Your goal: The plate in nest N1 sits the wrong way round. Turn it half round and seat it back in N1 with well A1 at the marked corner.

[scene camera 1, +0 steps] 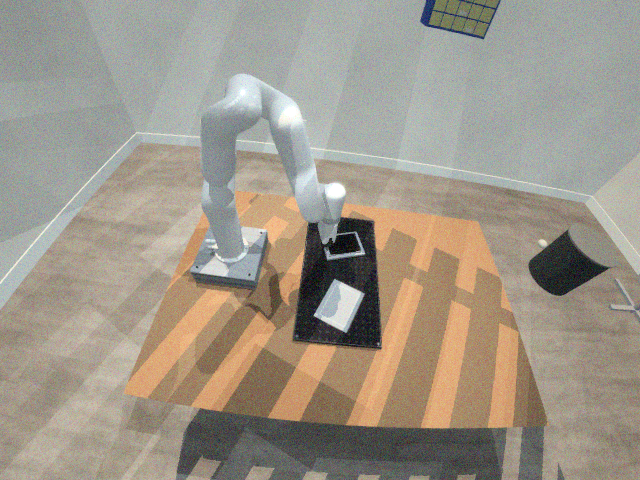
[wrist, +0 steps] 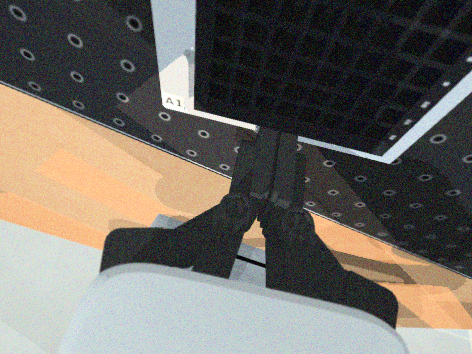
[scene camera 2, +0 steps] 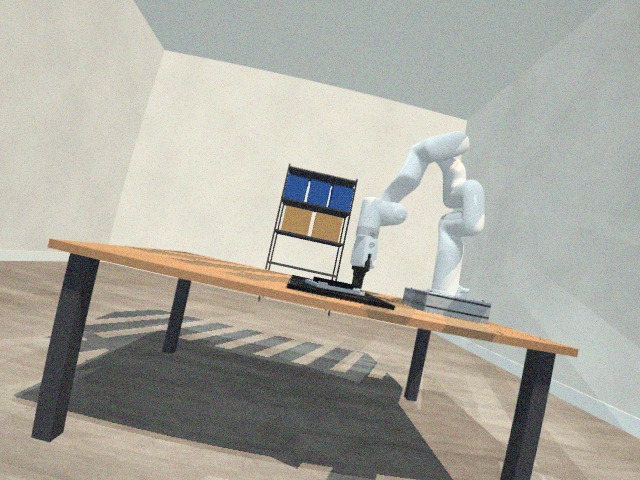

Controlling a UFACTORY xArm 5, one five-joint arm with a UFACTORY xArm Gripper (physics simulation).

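Note:
A black well plate lies in a light-grey frame nest at the far end of the black perforated board. In the wrist view, an A1 label is on the nest's near-left corner, and small white marks line the plate's right side. My gripper is shut and empty, pointing down at the nest's near rim in the wrist view. Its tips are close to the plate's edge there; whether they touch is unclear. I cannot read the plate's own well lettering.
A flat pale rectangular block lies askew on the board's nearer half in scene camera 1. The arm's grey base stands left of the board on the wooden table. A dark bin and a shelf rack stand beyond the table.

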